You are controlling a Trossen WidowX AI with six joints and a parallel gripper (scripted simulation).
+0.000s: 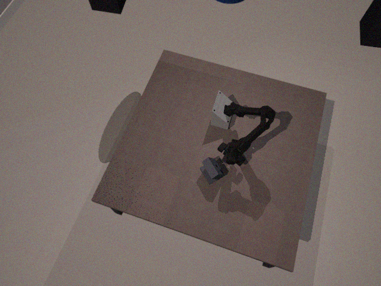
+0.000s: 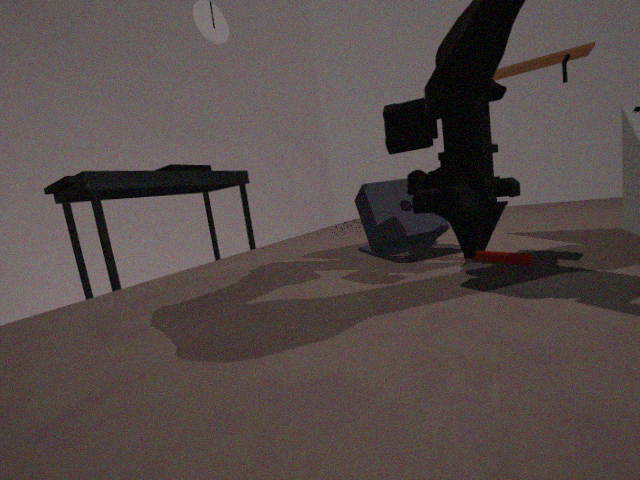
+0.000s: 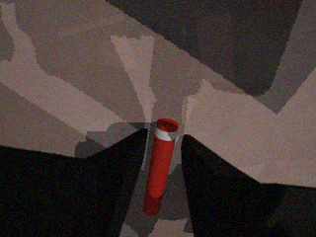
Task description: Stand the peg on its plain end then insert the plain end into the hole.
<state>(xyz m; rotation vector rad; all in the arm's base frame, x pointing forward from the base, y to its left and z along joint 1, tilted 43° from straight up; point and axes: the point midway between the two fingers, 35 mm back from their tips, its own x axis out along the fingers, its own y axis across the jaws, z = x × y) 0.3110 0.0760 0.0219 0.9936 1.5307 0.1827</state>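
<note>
Now: gripper tip 1 cm to the right of the red peg and 1 cm past it. Round my gripper tip: sloped panel: 11 cm ahead, 10 cm to the right, 6 cm above.
</note>
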